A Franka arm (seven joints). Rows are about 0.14 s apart.
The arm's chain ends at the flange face. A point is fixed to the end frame.
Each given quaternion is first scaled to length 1.
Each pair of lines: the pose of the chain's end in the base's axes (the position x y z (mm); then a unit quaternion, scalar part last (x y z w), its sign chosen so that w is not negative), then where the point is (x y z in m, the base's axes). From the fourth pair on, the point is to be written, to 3 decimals.
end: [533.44 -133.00 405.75 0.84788 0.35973 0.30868 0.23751]
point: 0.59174 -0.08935 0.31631
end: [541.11 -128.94 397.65 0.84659 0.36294 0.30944 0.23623]
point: 0.59905 -0.08484 0.30819
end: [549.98 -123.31 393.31 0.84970 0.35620 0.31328 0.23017]
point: 0.60858 -0.07802 0.30488
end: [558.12 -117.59 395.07 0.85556 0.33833 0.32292 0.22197]
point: 0.619 -0.071 0.309
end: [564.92 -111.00 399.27 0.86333 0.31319 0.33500 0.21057]
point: 0.629 -0.062 0.317
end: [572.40 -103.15 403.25 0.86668 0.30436 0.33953 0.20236]
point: 0.638 -0.053 0.322
